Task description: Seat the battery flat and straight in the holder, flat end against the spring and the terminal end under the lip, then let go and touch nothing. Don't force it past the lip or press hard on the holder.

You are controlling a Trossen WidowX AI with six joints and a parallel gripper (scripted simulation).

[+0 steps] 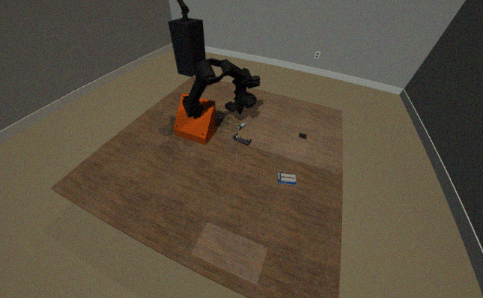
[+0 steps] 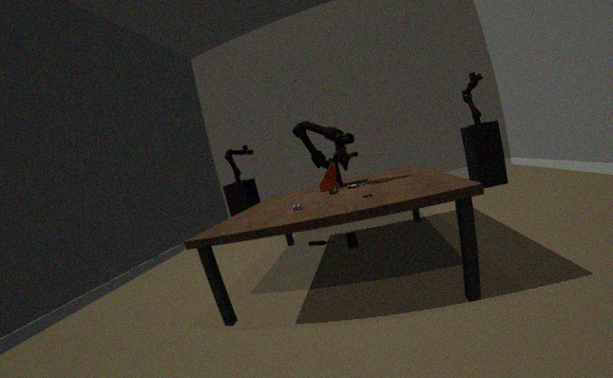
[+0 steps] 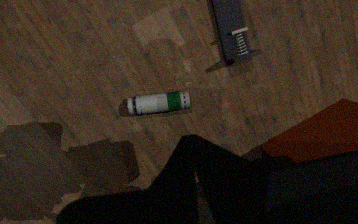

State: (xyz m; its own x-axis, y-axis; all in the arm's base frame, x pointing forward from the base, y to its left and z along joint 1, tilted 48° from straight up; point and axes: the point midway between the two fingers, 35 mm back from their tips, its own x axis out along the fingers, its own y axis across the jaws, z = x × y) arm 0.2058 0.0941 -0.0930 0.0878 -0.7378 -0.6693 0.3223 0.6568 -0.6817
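Now: gripper tip 2 cm to the right of the battery and 10 cm above it. From my gripper tip the other things lie so: black battery cover (38 cm ahead, 12 cm to the left, 11 cm below); then battery blister pack (37 cm ahead, 23 cm to the right, 10 cm below).
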